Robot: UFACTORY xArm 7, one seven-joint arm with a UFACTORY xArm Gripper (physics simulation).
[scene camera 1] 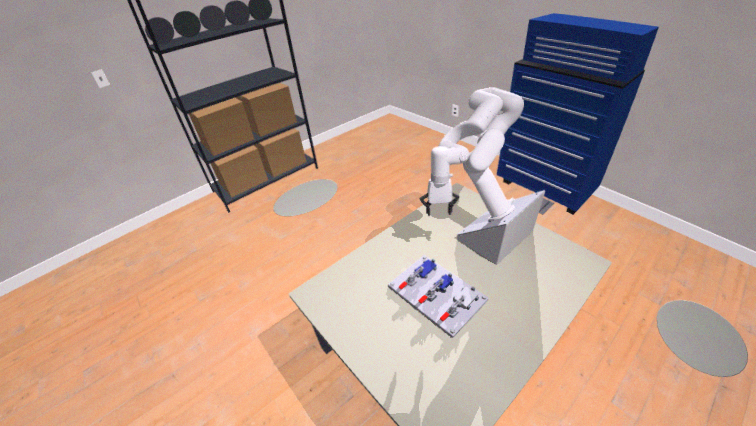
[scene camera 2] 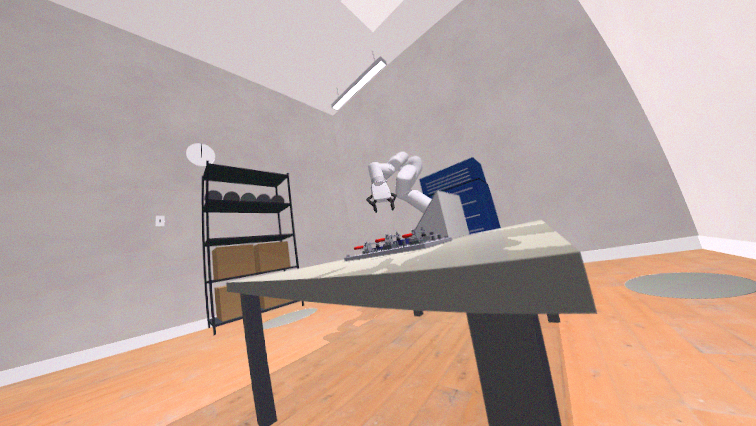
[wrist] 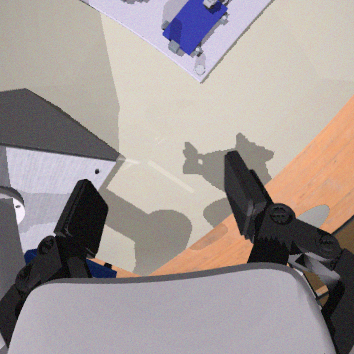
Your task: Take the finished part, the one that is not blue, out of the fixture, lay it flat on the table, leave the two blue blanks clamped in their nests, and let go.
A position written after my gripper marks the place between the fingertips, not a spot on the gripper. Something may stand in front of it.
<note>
I see my gripper (scene camera 1: 439,214) and a fixture plate (scene camera 1: 433,310).
My gripper shows as well in the wrist view (wrist: 158,181).
</note>
